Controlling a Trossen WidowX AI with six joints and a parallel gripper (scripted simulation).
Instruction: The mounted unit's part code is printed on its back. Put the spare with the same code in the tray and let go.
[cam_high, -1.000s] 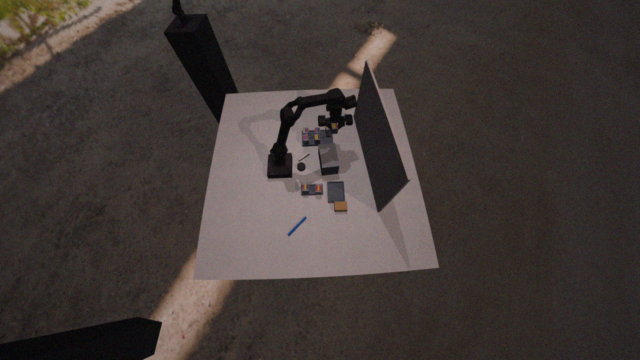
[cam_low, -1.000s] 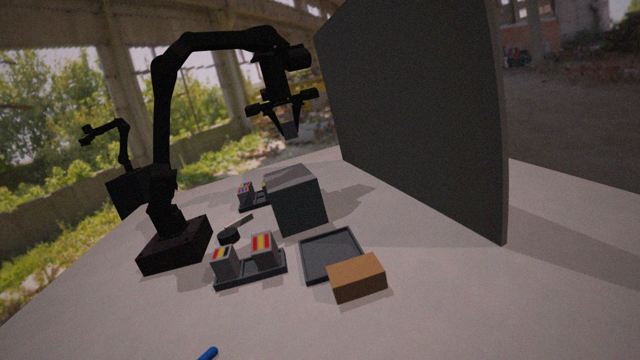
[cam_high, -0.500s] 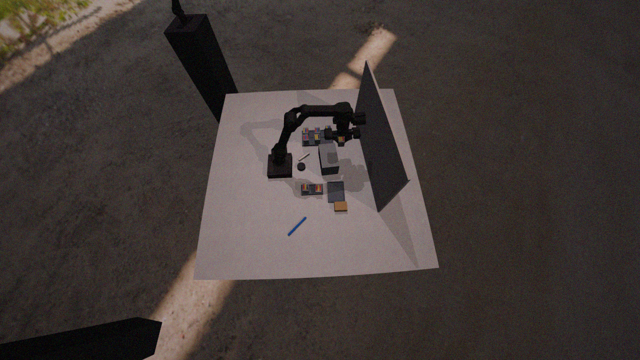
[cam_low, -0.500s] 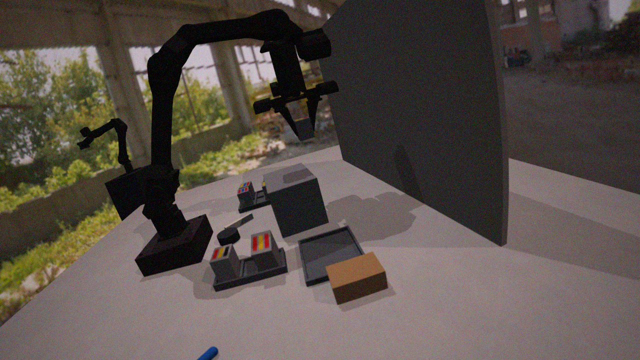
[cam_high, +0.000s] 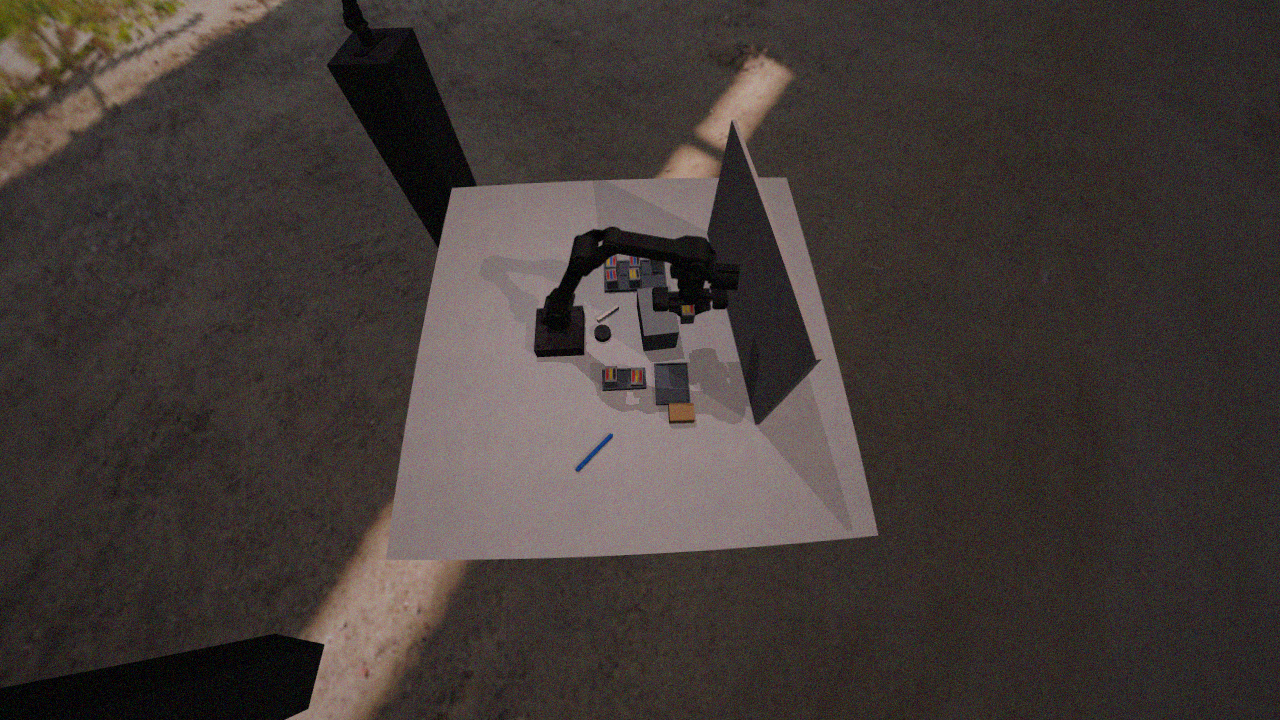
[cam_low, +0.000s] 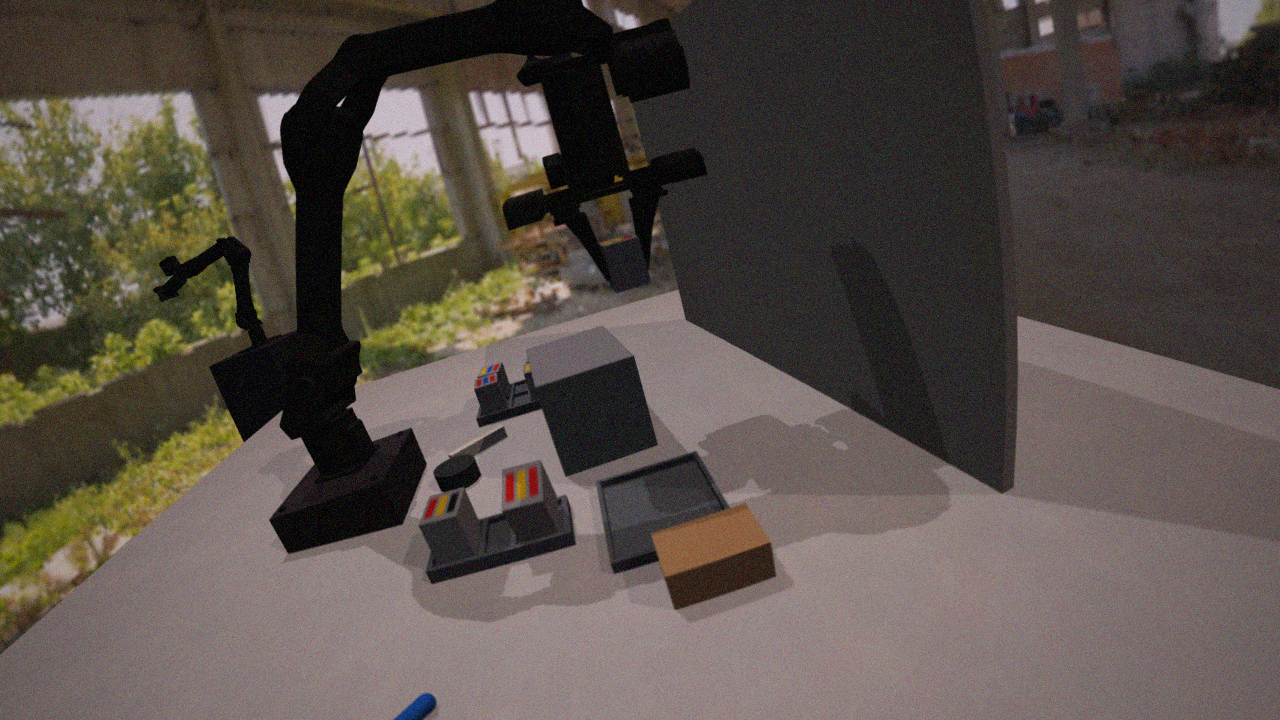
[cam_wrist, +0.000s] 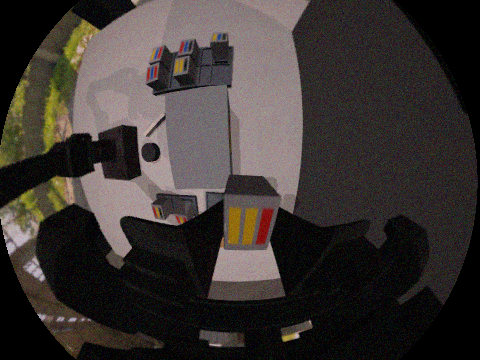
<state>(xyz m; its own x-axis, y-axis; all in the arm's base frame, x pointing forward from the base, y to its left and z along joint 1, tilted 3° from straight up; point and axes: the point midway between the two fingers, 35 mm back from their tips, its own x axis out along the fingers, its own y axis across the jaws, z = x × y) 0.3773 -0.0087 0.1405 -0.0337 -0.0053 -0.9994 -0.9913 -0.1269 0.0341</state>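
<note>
Right now my gripper tip is 20 mm past the tray, 130 mm to the left of it and 170 mm above it. Also, from my gripper tip: grey mounted unit: 80 mm behind, 60 mm to the left, 120 mm below; grey spare block: 20 mm above; grey wall panel: 160 mm ahead, 100 mm to the left, 50 mm above.
</note>
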